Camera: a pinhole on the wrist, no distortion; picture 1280 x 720 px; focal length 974.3 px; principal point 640.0 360.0 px. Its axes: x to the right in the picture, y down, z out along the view. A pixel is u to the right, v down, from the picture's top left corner.
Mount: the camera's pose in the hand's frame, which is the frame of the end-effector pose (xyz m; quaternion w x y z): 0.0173 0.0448 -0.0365 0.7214 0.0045 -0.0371 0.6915
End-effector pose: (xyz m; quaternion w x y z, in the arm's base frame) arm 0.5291 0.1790 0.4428 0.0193 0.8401 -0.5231 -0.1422
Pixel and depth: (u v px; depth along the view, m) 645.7 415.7 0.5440
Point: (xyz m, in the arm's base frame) 0.3665 0.2644 -0.0293
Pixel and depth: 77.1 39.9 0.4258
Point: 0.6850 0.2156 0.0091
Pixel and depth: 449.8 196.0 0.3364
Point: 0.5120 0.1840 0.1377
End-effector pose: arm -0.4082 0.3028 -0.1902 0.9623 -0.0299 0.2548 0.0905
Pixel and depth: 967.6 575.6 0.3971
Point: -0.3335 0.4831 0.1652
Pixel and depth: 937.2 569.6 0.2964
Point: -0.3526 0.4393 0.0637
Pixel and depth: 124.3 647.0 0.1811
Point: -0.3724 0.2513 -0.0474
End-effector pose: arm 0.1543 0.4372 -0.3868 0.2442 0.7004 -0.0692 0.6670
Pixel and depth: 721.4 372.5 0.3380
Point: 0.4035 0.2588 -0.3724
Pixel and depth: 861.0 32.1 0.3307
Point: 0.3982 0.2489 -0.2480
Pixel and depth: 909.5 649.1 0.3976
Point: 0.4104 0.1349 -0.4605
